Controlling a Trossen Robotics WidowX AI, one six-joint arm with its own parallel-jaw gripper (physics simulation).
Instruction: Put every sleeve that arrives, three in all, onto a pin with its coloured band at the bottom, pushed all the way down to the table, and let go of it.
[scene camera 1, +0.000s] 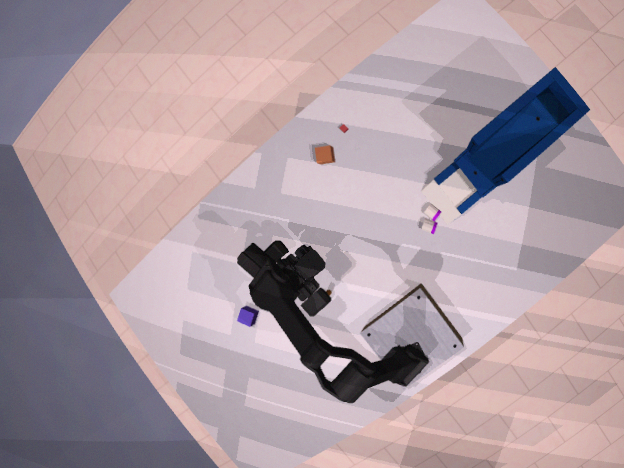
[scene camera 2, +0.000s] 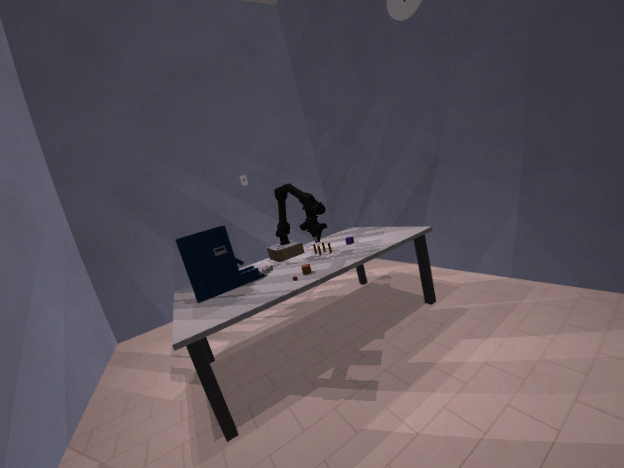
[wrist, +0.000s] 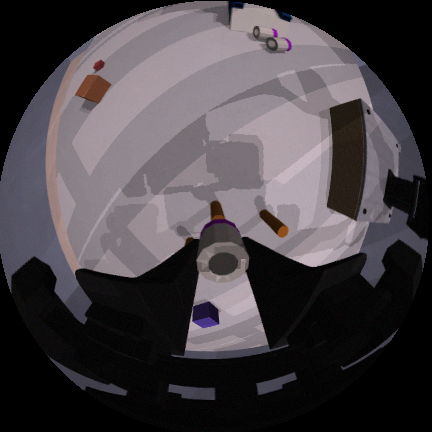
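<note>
My gripper (wrist: 220, 243) (scene camera 2: 317, 238) is shut on a pale grey sleeve (wrist: 223, 245), held roughly upright. Its purple band is at the lower end, away from the wrist camera. In the wrist view a brown-orange pin (wrist: 216, 208) shows just past the banded end; whether the sleeve is around it cannot be told. A second pin (wrist: 274, 223) stands to the right, and part of another pin (wrist: 189, 241) shows by the left finger. In scene camera 1 the arm hides the held sleeve. Two white sleeves with purple bands, one (scene camera 1: 430, 210) (wrist: 262, 33) beside the other (scene camera 1: 427, 225) (wrist: 276, 44), lie on their sides by the chute.
A blue chute (scene camera 1: 509, 146) with a white plate (scene camera 1: 443, 196) is at the far right. A wood-sided box with a grey top (scene camera 1: 403, 322) (wrist: 345, 160) stands by the arm's base. An orange cube (scene camera 1: 324, 154), a small red cube (scene camera 1: 343, 128) and a purple cube (scene camera 1: 247, 316) (wrist: 205, 315) lie around.
</note>
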